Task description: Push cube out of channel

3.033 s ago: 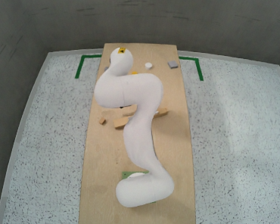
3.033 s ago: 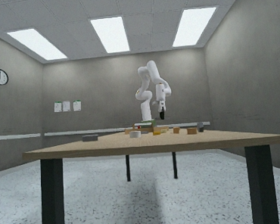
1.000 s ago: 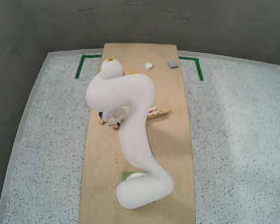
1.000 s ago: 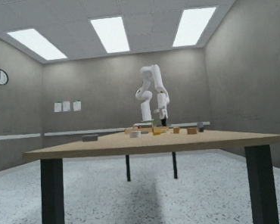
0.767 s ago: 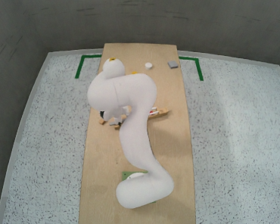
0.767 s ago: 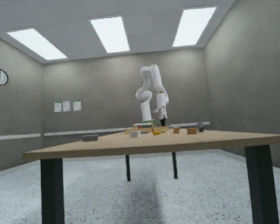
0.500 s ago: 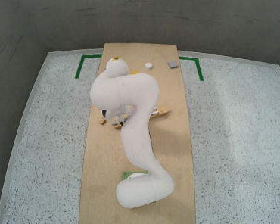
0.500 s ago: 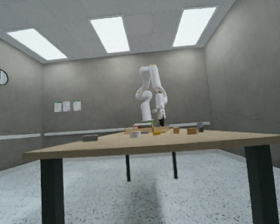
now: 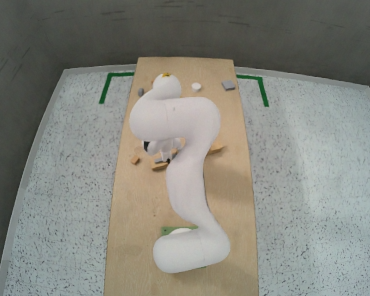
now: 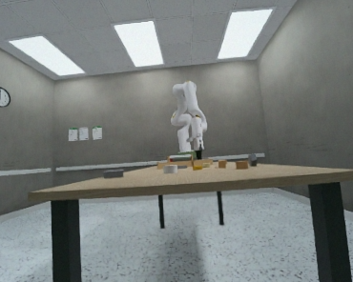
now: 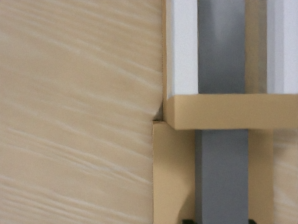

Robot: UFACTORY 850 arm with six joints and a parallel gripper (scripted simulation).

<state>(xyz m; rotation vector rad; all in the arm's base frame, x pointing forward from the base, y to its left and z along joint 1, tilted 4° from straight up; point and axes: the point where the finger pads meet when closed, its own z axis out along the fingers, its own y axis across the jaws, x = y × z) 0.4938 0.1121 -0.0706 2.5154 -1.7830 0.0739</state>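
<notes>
The red piece is 220 mm to the right of my hand, 80 mm ahead of it and 10 mm below it. From my hand the other things lie so: wooden channel 150 mm to the right, 50 mm ahead, 10 mm below; long grey bar 140 mm to the right, 50 mm ahead, 10 mm below; grey rod 10 mm below.
</notes>
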